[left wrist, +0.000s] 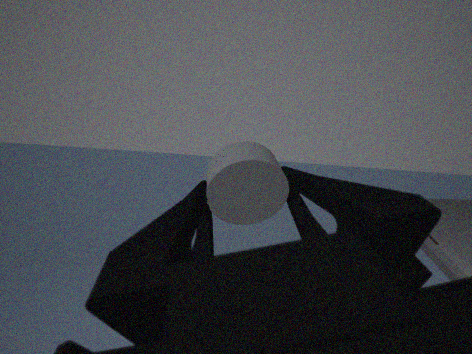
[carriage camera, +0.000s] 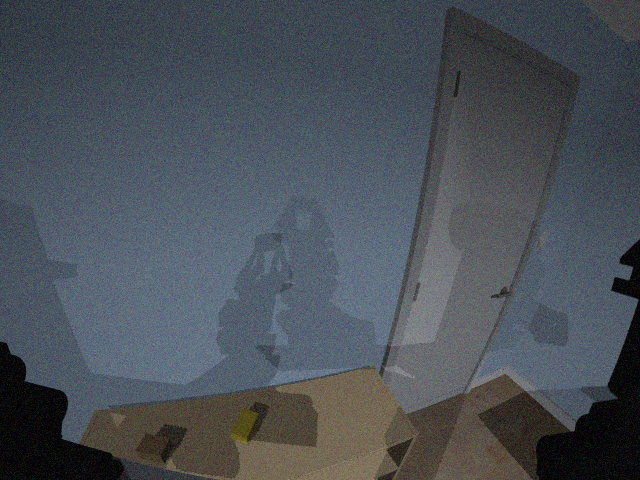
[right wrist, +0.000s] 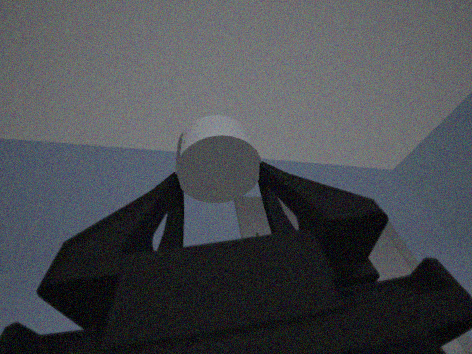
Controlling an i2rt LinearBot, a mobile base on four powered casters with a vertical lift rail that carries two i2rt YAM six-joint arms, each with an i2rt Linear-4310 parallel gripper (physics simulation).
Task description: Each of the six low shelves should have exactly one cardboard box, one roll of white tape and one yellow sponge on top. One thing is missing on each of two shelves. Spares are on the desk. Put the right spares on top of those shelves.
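My left gripper point(left wrist: 244, 181) is shut on a roll of white tape point(left wrist: 247, 187), held up in the air. My right gripper point(right wrist: 219, 175) is shut on another roll of white tape point(right wrist: 219, 167), also held up. In the carriage view a low wooden shelf point(carriage camera: 351, 408) stands along the wall at the bottom. On its top lie a brown cardboard box point(carriage camera: 153, 445) at the left and a yellow sponge point(carriage camera: 245, 425) to its right. No roll of tape shows on the visible part of this top. The shelf's near left part is cut off or hidden.
A grey door point(carriage camera: 491, 180) with a handle is in the wall right of the shelf. Wooden floor point(carriage camera: 444, 428) shows at the lower right. The dark arm parts point(carriage camera: 36, 423) point(carriage camera: 594, 444) fill both lower corners of the carriage view. Shadows of the robot fall on the wall and shelf top.
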